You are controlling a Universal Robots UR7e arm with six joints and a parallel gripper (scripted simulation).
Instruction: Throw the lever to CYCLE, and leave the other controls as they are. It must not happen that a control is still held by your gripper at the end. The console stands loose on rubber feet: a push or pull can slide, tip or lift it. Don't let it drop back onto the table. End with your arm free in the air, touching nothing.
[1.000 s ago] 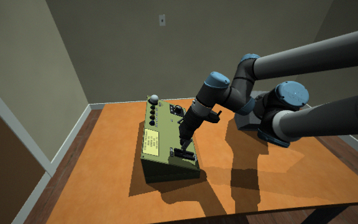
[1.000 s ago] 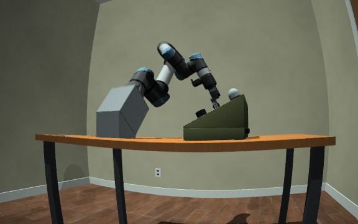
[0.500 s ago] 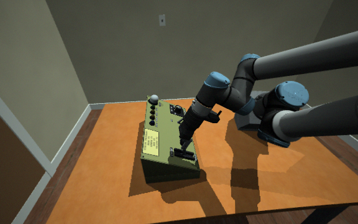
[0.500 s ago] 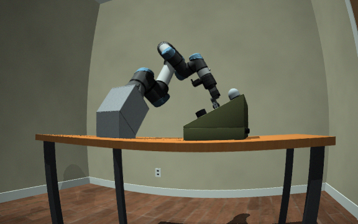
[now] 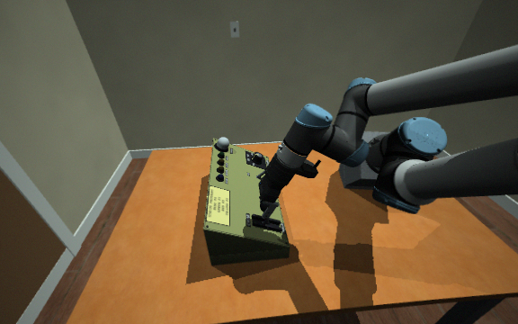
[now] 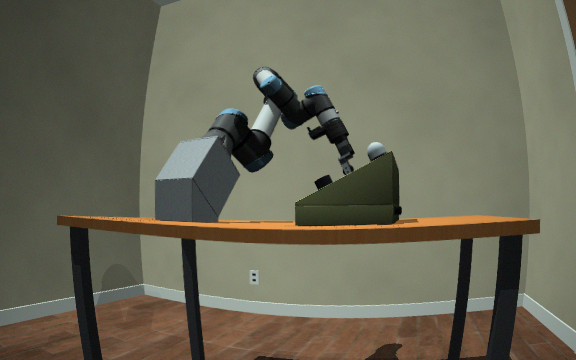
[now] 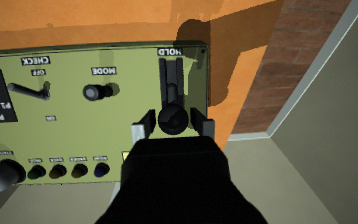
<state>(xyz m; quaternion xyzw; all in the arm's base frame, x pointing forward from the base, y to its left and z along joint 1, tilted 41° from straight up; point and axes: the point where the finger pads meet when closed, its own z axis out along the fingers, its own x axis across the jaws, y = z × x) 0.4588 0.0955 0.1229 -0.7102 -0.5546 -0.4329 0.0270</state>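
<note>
The mode knob is 10 mm behind my hand, 120 mm to the right of it and 60 mm below it. Round my hand: rotary program selector 360 mm to the right, 60 mm below; olive green console 30 mm ahead, 180 mm to the right, 80 mm below; check toggle switch 10 mm behind, 240 mm to the right, 70 mm below.
</note>
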